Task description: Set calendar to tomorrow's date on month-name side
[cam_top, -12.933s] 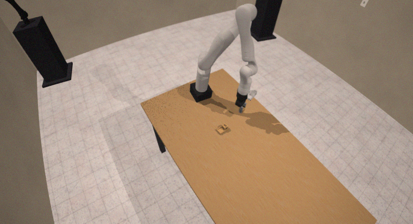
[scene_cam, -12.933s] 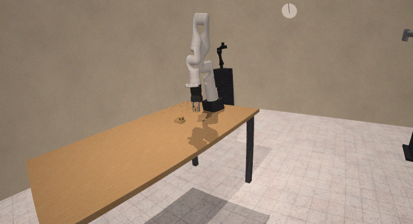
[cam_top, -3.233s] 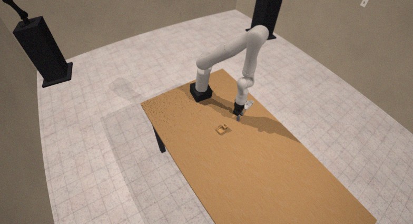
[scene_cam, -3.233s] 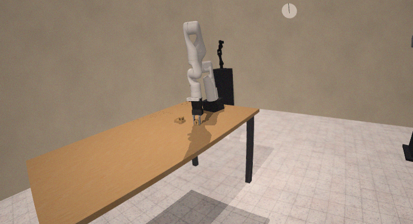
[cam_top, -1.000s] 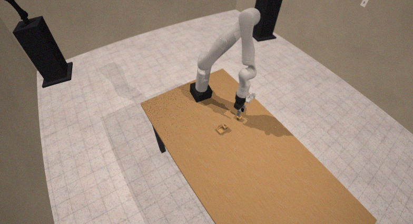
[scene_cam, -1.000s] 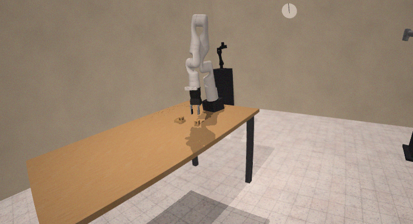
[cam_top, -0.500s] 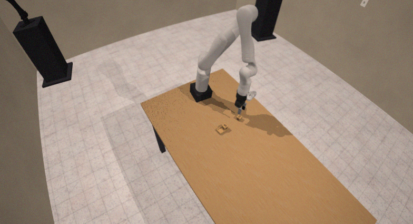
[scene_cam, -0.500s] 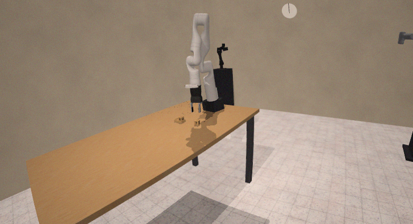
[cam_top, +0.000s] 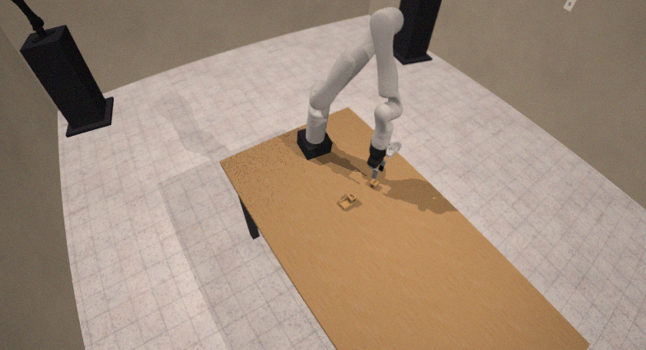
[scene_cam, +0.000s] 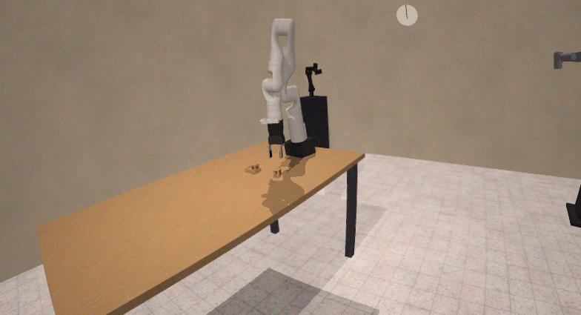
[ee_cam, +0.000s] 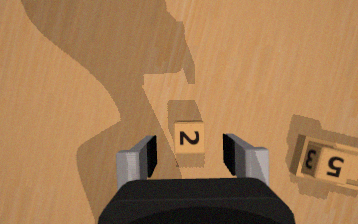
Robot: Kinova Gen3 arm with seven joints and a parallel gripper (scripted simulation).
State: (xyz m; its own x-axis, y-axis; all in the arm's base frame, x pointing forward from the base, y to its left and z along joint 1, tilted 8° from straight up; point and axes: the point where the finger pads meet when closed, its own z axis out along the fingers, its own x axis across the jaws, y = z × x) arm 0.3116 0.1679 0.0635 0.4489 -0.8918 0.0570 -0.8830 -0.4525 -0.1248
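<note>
My gripper is now 90 mm above the wooden date cube. From my hand the other things lie so: wooden tray 40 mm ahead, 160 mm to the right, 100 mm below.
</note>
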